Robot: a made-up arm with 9 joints. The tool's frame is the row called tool.
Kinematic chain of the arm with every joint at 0, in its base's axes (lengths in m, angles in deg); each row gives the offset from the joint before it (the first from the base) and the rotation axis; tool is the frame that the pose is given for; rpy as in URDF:
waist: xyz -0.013 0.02 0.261 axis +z
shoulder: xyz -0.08 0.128 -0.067 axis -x
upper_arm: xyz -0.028 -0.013 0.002 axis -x
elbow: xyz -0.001 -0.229 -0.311 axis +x
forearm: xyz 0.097 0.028 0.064 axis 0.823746 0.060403 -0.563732
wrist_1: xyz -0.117 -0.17 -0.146 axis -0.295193 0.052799 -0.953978
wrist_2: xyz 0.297 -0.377 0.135 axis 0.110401 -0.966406 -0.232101
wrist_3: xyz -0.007 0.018 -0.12 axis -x
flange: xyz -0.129 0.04 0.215 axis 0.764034 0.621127 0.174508
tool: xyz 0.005 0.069 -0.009 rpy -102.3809 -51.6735 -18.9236
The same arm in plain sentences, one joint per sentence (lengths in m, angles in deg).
The arm has nine revolute joints in a row. What follows holds with every joint at zero, and every direction is one of the base frame's. Joint 1 lies 0.013 m along -x and 0.02 m along +y and 0.261 m along +z from the base frame's origin and rotates about +z. Joint 2 lies 0.08 m along -x and 0.128 m along +y and 0.067 m along -z from joint 1 and rotates about -x. Joint 3 lies 0.028 m along -x and 0.013 m along -y and 0.002 m along +z from joint 2 and rotates about -x. Joint 4 lies 0.001 m along -x and 0.229 m along -y and 0.311 m along -z from joint 3 and rotates about +x. Joint 5 lies 0.097 m along +x and 0.028 m along +y and 0.064 m along +z from joint 4 and rotates about the direction (0.823746, 0.060403, -0.563732). Joint 6 lies 0.117 m along -x and 0.17 m along -y and 0.146 m along -z from joint 5 and rotates about the direction (-0.295193, 0.052799, -0.953978). Joint 7 lies 0.297 m along +x and 0.377 m along -y and 0.135 m along +z from joint 6 and rotates about the direction (0.110401, -0.966406, -0.232101). Joint 8 lies 0.007 m along -x and 0.018 m along +y and 0.12 m along -z from joint 7 and rotates about -x. Joint 9 lies 0.129 m along -x and 0.04 m along +y and 0.215 m along +z from joint 8 and rotates about the direction (0.764034, 0.621127, 0.174508). The tool frame, which is the frame that the pose is given for, lies 0.005 m along +x and 0.069 m along +y and 0.009 m along -z from joint 9; its axes are the base frame's turned by roll -102.38, pitch -51.67 and yaw -18.92 deg (as in URDF: about the fixed x, then y, then z).
